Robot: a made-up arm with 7 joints.
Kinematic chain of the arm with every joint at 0, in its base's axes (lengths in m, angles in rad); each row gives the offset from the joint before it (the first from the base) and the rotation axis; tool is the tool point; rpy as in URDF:
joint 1: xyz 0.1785 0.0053 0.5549 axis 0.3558 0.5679 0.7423
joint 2: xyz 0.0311 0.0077 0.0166 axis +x
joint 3: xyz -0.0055 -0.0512 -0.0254 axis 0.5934 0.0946 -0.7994
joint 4: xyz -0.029 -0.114 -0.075 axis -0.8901 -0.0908 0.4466
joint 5: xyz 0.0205 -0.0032 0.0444 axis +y
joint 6: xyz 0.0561 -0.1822 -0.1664 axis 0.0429 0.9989 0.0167
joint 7: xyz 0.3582 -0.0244 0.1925 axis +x
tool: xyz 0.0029 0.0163 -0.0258 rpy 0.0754 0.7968 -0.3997
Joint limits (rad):
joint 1: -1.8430..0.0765
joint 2: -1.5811..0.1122
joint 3: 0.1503..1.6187
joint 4: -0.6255..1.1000
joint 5: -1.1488..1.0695
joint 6: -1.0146..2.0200
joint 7: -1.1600..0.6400
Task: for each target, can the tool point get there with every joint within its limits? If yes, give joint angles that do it. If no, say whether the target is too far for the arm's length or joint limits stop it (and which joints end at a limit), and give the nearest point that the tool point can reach.
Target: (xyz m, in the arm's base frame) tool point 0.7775 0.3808 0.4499
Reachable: no: joint limits stop it (at a limit: joint 2, joint 3, joint 5, joint 7) | nearest point 0.6964 0.3240 0.4503 | short by 0.099 m
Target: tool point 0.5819 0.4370 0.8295
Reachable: no: joint limits stop it (at a limit: joint 1, joint 2, joint 3, joint 5, joint 7) | nearest point 0.5412 0.3447 0.8116 | short by 0.102 m
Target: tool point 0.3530 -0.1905 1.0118
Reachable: yes | joints -0.7280 -1.3015 0.3152 0.7895 0.1439 0.0303 -0.6797
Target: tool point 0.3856 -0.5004 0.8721
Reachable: yes | joints -0.6833 -0.5684 0.3079 0.5771 -0.4494 0.9319 0.1047
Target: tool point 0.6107 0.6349 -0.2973
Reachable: no: too far | nearest point 0.4217 0.3583 0.0406 | short by 0.476 m
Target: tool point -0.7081 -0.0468 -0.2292
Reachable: no: too far | nearest point -0.3825 -0.0343 0.0874 | short by 0.454 m
